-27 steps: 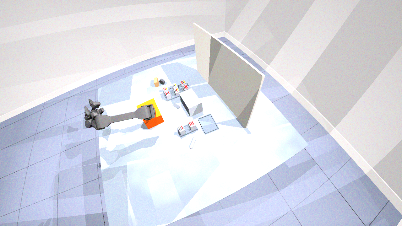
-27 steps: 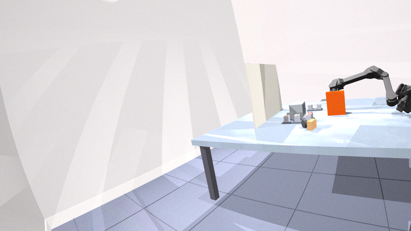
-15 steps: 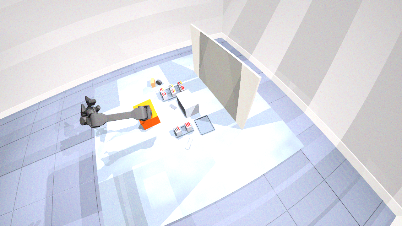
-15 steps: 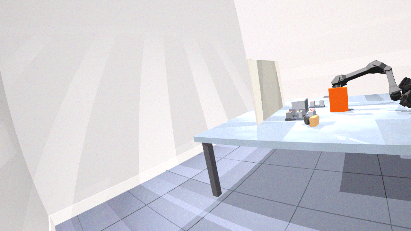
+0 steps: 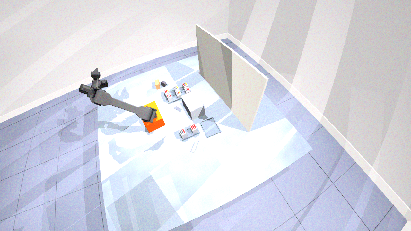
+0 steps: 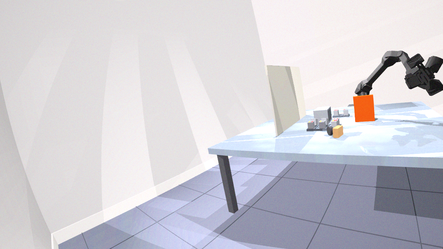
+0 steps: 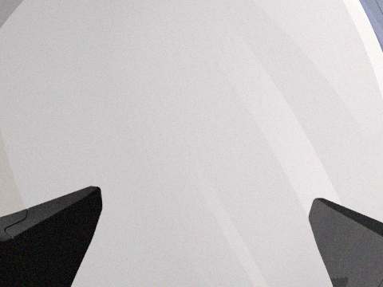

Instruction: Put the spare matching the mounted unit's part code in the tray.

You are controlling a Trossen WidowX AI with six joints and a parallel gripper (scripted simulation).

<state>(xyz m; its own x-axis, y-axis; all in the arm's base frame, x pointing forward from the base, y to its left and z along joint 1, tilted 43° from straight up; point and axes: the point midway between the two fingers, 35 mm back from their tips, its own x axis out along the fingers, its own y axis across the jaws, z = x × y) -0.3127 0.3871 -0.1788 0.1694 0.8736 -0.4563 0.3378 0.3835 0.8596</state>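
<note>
Now: the low rack 48 cm ahead of my gripper tip, 60 cm to the right of it and 28 cm below it. Round my gripper tip: tan block 40 cm ahead, 6 cm to the right, 26 cm below; white mounted unit 58 cm ahead, 42 cm to the right, 24 cm below; black cylinder 44 cm ahead, 8 cm to the right, 26 cm below.
</note>
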